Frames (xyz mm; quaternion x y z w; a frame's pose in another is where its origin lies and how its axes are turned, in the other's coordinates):
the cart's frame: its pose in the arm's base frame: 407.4 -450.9 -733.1 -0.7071 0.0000 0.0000 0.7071
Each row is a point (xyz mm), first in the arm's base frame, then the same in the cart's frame.
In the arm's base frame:
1: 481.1 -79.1 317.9
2: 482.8 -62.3 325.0
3: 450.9 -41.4 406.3
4: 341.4 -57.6 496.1
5: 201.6 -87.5 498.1
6: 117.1 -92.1 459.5
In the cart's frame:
1: 73.7 -1051.0 371.8
2: 75.4 -1058.1 388.6
3: 43.5 -1139.4 409.5
4: -66.0 -1229.2 393.3
5: -205.8 -1231.2 363.4
6: -290.3 -1192.6 358.8

